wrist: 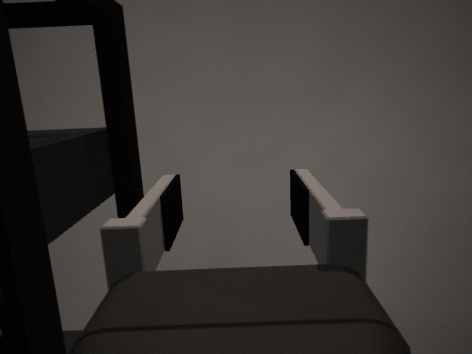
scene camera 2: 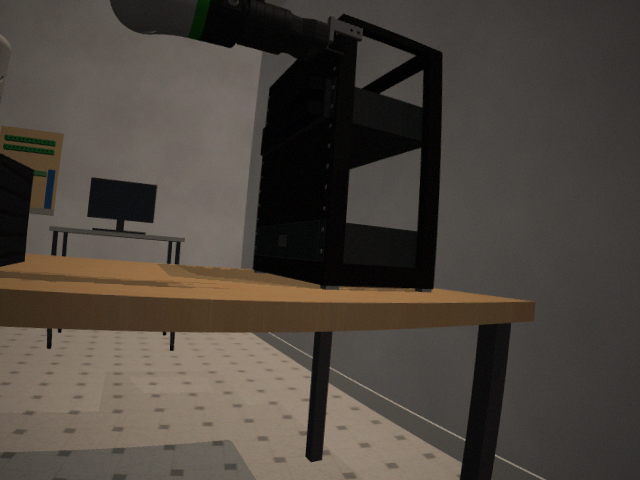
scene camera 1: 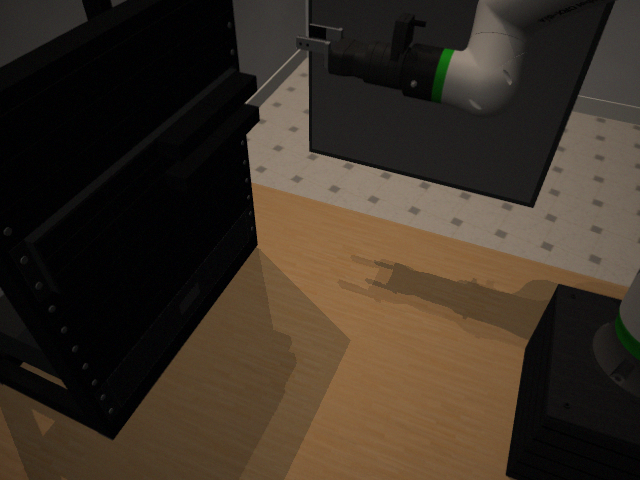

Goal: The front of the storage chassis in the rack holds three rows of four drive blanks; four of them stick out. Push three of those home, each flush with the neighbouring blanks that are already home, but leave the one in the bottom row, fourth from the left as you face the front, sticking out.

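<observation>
I can see a black rack in the wrist view, in scene camera 2 and in scene camera 1 (134, 210). On the rack, (wrist: 61, 175) and (scene camera 2: 381, 107) are the same spot.
</observation>
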